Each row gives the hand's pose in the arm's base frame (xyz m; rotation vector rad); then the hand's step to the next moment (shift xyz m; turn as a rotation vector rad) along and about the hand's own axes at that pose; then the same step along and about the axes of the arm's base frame.
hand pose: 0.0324 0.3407 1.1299 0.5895 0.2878 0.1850
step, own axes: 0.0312 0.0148 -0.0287 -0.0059 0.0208 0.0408
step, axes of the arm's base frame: 0.0190 0.0349 -0.0210 0.0056 -0.0057 0.0455
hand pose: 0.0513 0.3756 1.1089 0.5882 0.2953 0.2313
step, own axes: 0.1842 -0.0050 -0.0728 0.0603 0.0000 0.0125
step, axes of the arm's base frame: 0.1479 0.0876 -0.0986 0.0604 0.0115 -0.0026
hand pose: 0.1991 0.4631 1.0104 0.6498 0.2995 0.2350
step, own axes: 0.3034 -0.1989 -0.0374 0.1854 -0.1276 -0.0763
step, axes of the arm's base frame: 0.2935 -0.0399 -0.2127 0.1617 0.0007 -0.1742
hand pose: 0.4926 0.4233 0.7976 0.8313 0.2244 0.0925
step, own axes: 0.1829 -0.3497 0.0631 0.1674 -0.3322 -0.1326
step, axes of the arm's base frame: 0.1904 -0.2495 -0.2475 0.1297 -0.0991 -0.3596
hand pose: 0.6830 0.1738 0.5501 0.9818 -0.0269 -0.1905
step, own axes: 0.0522 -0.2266 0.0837 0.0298 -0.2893 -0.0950
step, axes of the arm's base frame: 0.0087 -0.2004 -0.1444 -0.0032 -0.0832 -0.2944
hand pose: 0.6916 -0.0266 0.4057 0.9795 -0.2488 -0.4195
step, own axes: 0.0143 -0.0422 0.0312 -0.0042 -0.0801 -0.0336
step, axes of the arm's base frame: -0.0091 -0.0503 -0.0185 -0.0092 -0.0120 -0.0856
